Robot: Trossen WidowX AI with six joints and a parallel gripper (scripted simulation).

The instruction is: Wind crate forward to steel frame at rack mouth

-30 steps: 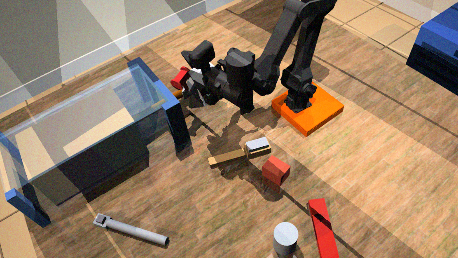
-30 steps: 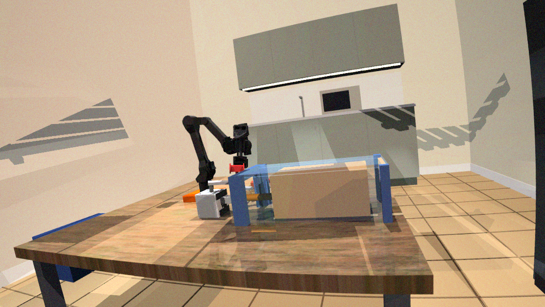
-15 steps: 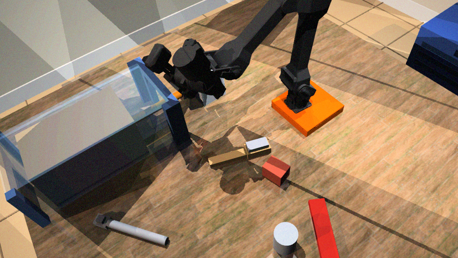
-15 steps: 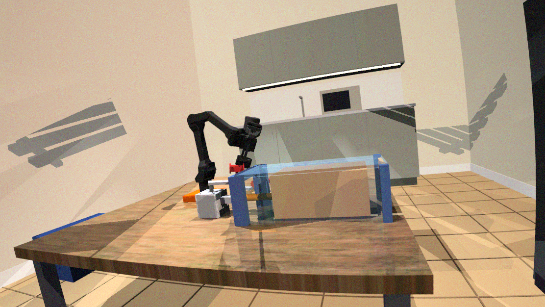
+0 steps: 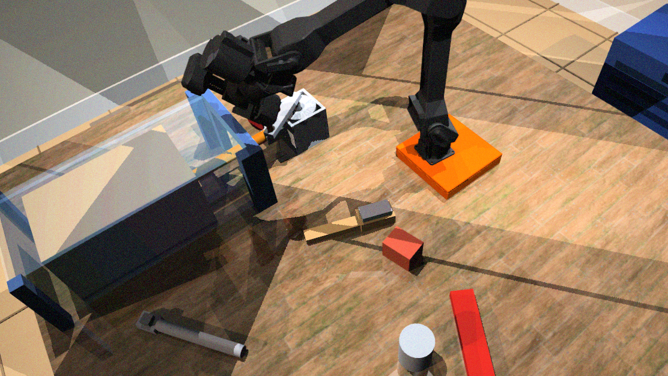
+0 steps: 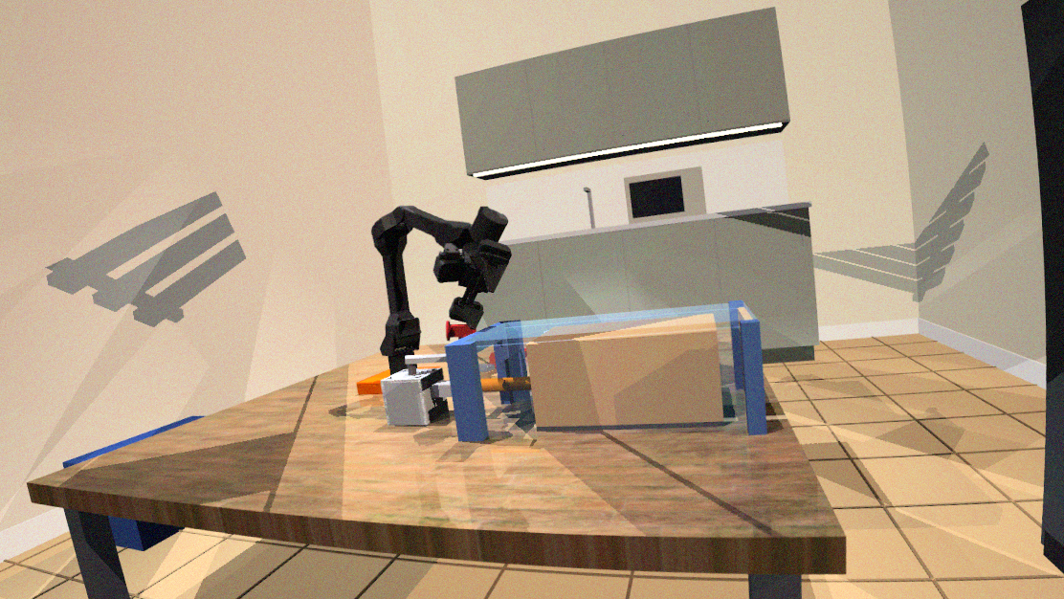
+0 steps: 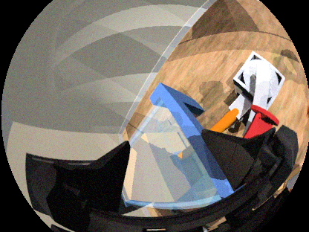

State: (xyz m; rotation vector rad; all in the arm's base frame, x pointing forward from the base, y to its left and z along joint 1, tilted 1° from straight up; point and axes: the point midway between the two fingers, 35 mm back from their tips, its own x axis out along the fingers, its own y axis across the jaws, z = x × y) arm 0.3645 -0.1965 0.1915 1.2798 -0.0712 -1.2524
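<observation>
My gripper tip is 11 cm past the winch handle, 3 cm to the right of it and 8 cm above it. Round my gripper tip: red knob: 8 cm behind, 5 cm to the left, 6 cm below; grey winch: 19 cm behind, 2 cm to the right, 17 cm below; clear-panelled cubby: 23 cm ahead, 4 cm to the left, 9 cm below.
</observation>
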